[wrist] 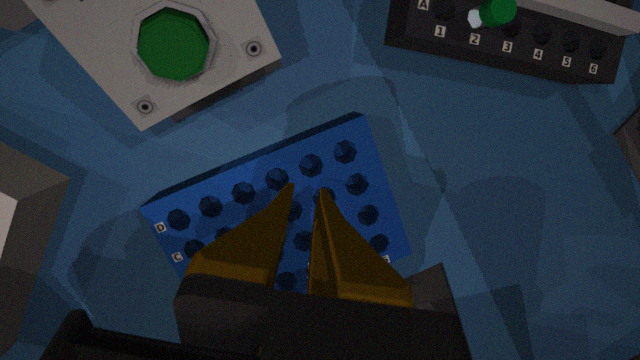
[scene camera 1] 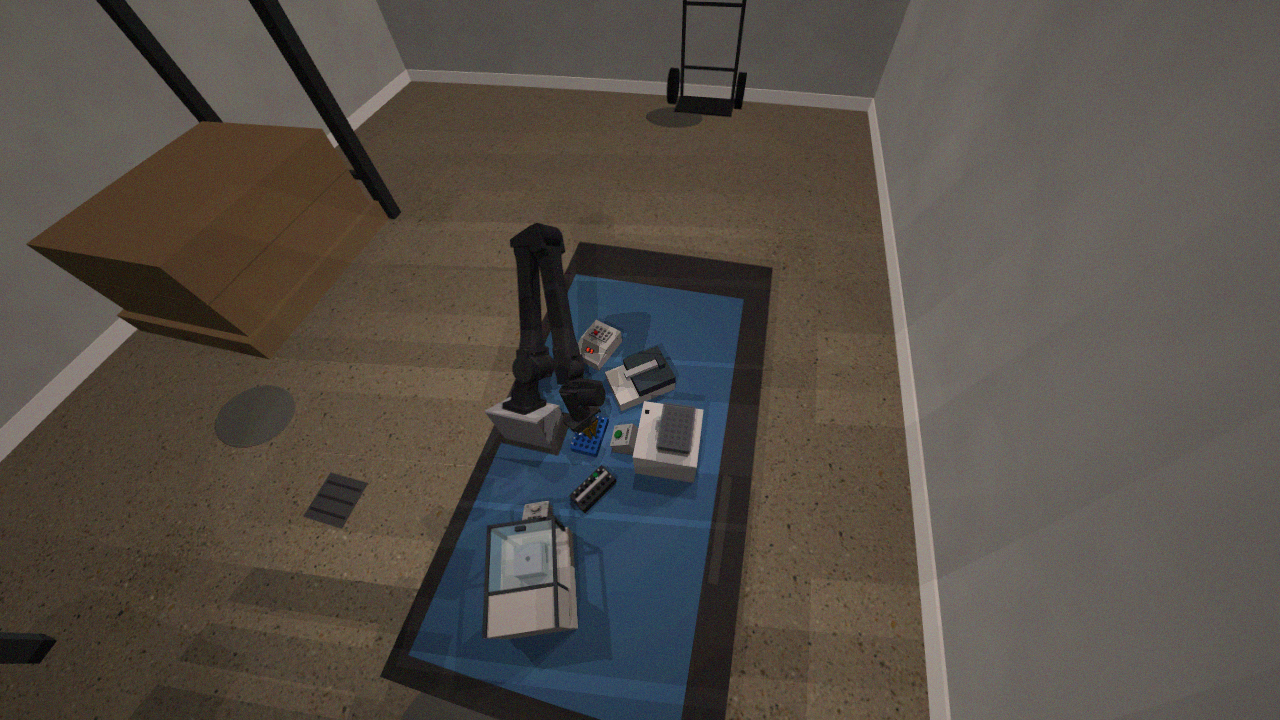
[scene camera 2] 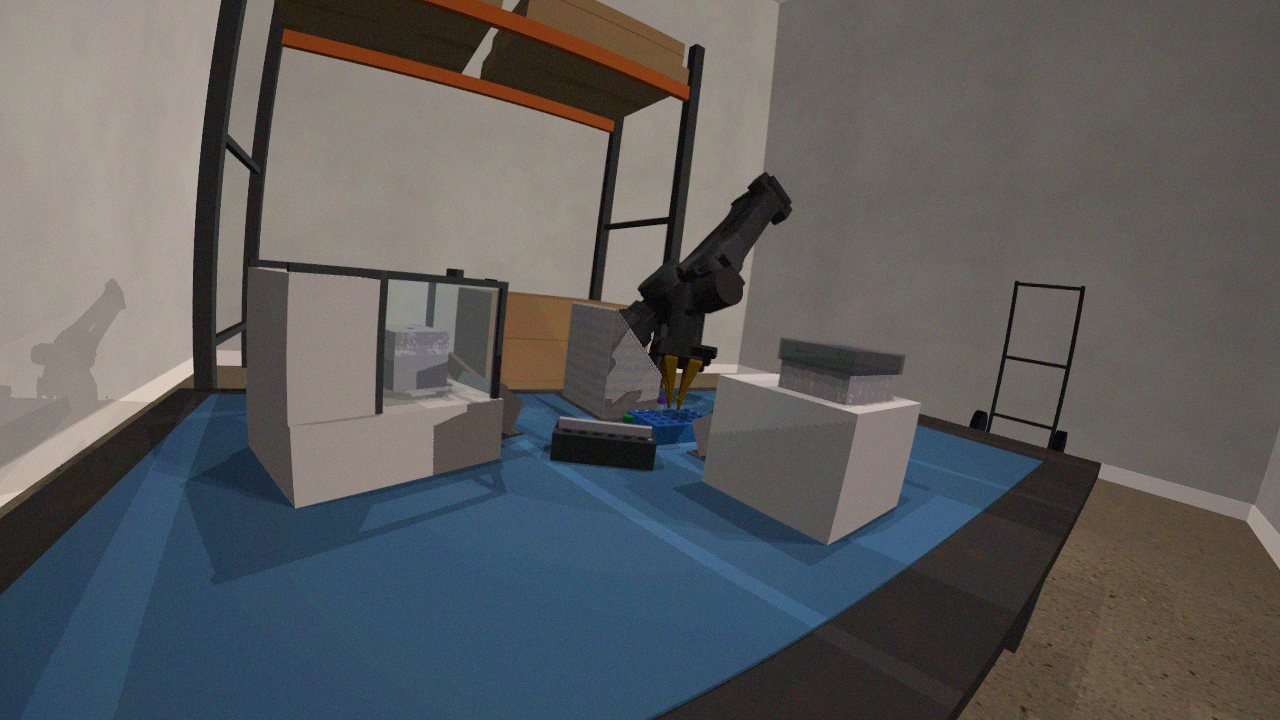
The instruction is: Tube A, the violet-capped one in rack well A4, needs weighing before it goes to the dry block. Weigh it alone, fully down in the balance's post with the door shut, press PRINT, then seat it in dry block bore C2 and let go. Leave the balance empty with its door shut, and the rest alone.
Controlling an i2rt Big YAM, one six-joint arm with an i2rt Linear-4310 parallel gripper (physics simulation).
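Where they show: gripper, fingertip midpoint: [wrist: 305, 195] [scene camera 1: 592, 437] [scene camera 2: 673, 408]; arm's base, link origin: [scene camera 1: 524, 406] [scene camera 2: 619, 341].
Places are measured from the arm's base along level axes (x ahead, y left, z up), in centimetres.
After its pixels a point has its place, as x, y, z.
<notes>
The blue rack [scene camera 1: 586, 445] @[20.2, -2.0, -10.2] [scene camera 2: 660, 433] @[24.1, -3.1, -10.6] [wrist: 326, 140] @[23.5, -1.6, -9.4] stands in front of the arm base. My gripper [scene camera 1: 588, 427] @[21.7, 0.2, -7.4] [scene camera 2: 676, 407] @[21.7, 0.2, -7.4] [wrist: 305, 195] @[21.7, 0.2, -7.4] points down at the rack, its yellow fingers shut to a narrow gap with nothing seen between them. A violet cap [scene camera 2: 661, 399] @[17.2, 0.6, -7.1] shows beside the fingers in scene camera 2; the fingers and gripper body cover well A4 in the wrist view. The balance [scene camera 1: 520, 612] @[27.9, -49.1, 7.9] [scene camera 2: 331, 349] @[35.5, -45.1, 1.6] has a glazed chamber around a pale post; I cannot tell its door state. A grey block on a white box [scene camera 1: 665, 462] @[46.6, -3.0, 1.0] [scene camera 2: 778, 456] @[47.4, -2.9, -5.6] looks like the dry block.
A black holder [scene camera 1: 592, 488] @[28.0, -14.4, -8.0] [scene camera 2: 602, 449] @[30.4, -15.2, -10.2] [wrist: 411, 35] @[27.4, -6.9, -8.8] bears a green-capped tube [wrist: 498, 10] @[27.3, -10.3, -6.8] near position 2. A box with a green button [scene camera 1: 622, 437] @[31.0, 2.5, -5.5] [wrist: 172, 44] @[29.3, 3.1, -5.4] sits between rack and white box. A dark-lidded device [scene camera 1: 650, 368] @[31.4, 27.4, -3.2] and a keypad unit [scene camera 1: 600, 342] @[10.2, 33.9, -6.2] stand farther back.
</notes>
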